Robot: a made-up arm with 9 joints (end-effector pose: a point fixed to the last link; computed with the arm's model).
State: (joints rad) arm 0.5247 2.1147 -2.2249 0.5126 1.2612 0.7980 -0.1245 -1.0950 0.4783
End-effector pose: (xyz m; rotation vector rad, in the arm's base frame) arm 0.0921 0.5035 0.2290 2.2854 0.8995 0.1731
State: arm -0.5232 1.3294 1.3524 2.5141 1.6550 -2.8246 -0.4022 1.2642 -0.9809
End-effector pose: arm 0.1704 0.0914 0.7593 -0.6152 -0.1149 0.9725
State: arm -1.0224 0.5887 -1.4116 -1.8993 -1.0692 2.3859 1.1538 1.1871 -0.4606
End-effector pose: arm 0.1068 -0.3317 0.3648 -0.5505 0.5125 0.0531
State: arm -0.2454 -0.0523 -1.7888 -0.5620 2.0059 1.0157 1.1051 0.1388 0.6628
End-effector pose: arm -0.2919 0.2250 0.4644 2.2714 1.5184 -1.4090
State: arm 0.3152 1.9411 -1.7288 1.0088 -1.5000 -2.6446 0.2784 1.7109 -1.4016
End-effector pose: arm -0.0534 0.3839 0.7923 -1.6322 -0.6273 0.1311
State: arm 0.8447 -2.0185 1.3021 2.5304 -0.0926 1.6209 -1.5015 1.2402 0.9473
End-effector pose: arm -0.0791 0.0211 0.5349 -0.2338 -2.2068 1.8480
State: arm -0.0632 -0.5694 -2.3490 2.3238 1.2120 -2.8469 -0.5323 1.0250 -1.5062
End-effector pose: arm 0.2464 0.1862 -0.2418 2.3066 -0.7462 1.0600
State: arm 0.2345 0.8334 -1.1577 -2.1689 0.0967 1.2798 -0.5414 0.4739 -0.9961
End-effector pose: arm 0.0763 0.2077 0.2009 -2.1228 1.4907 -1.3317
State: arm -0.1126 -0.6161 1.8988 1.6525 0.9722 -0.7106 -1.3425 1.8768 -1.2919
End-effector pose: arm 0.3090 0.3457 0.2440 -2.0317 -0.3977 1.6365
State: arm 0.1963 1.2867 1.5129 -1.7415 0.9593 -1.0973 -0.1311 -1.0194 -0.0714
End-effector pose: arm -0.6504 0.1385 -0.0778 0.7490 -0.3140 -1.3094
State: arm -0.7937 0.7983 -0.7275 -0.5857 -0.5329 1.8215 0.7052 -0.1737 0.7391
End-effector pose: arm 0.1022 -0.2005 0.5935 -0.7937 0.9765 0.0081
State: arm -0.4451 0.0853 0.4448 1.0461 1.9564 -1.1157 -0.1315 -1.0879 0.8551
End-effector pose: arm 0.0015 0.8236 0.4480 -2.1657 -1.0119 0.8992
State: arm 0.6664 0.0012 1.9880 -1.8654 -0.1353 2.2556 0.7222 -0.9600 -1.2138
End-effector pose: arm -0.1304 0.3323 0.4068 -0.7916 1.4900 0.0973
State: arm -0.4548 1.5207 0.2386 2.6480 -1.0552 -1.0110 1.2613 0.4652 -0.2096
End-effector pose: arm 0.0773 0.0267 0.0718 0.7652 1.7665 0.1458
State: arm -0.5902 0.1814 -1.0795 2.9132 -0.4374 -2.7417 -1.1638 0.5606 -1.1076
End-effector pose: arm 0.4245 0.1352 -0.1783 1.9912 -1.5404 0.6213
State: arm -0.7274 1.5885 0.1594 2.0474 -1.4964 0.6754 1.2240 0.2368 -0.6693
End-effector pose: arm 0.2190 0.1768 0.3184 -0.4708 2.9573 0.2063
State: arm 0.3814 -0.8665 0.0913 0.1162 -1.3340 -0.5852 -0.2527 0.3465 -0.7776
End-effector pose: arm -0.0588 -0.0608 -0.1183 1.0250 0.3977 -0.4934
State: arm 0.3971 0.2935 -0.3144 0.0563 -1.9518 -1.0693 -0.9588 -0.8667 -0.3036
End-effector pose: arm 0.2772 0.7981 0.3810 -2.8436 0.9641 -0.6382
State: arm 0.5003 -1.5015 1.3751 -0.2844 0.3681 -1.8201 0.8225 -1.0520 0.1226
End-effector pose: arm -0.4474 -0.2222 -0.3142 -0.6029 -2.7619 -0.9638
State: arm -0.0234 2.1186 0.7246 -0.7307 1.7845 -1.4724 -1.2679 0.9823 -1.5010
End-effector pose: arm -0.6476 0.0312 0.0737 1.4062 0.7785 -0.4264
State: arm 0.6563 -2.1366 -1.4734 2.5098 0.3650 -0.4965 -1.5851 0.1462 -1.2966
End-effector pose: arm -0.7225 0.4811 0.5879 -1.5110 0.0987 -1.1788
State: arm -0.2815 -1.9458 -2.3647 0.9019 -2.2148 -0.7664 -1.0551 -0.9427 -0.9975
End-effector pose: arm 0.4068 -0.2979 0.5612 -0.5922 2.5360 0.3257
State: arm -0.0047 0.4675 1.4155 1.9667 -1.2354 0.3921 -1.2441 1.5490 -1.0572
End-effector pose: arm 0.2057 0.2060 0.2279 0.8624 -1.7796 -1.2306
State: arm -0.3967 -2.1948 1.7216 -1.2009 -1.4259 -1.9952 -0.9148 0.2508 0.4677
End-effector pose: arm -0.6751 0.2363 0.1961 0.7679 0.7025 -2.5836
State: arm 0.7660 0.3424 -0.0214 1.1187 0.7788 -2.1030 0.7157 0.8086 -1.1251
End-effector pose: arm 0.3566 -0.0498 0.6685 -0.7543 0.2077 0.5288
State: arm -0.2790 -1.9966 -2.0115 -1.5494 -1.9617 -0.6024 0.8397 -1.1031 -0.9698
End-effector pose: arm -0.1682 0.2445 0.0059 1.4717 1.9644 1.7690
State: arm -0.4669 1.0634 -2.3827 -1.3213 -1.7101 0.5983 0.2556 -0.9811 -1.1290
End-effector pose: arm -0.1538 0.1106 0.3755 -0.4895 0.3390 -1.0018
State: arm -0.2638 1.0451 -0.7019 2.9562 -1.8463 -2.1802 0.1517 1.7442 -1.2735
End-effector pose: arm -0.0280 0.4457 -0.0540 2.0840 0.1446 -1.4574
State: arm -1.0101 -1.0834 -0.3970 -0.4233 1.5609 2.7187 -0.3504 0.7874 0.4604
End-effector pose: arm -0.2285 0.5377 0.0814 1.9495 0.1279 -2.1629
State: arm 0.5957 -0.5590 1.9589 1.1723 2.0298 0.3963 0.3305 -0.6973 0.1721
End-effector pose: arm -0.1051 0.2378 0.0092 2.4698 0.7077 -1.6039
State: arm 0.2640 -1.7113 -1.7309 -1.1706 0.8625 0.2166 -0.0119 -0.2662 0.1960
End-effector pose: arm -0.2239 -0.0318 0.5550 -0.0727 -1.5619 -0.0954
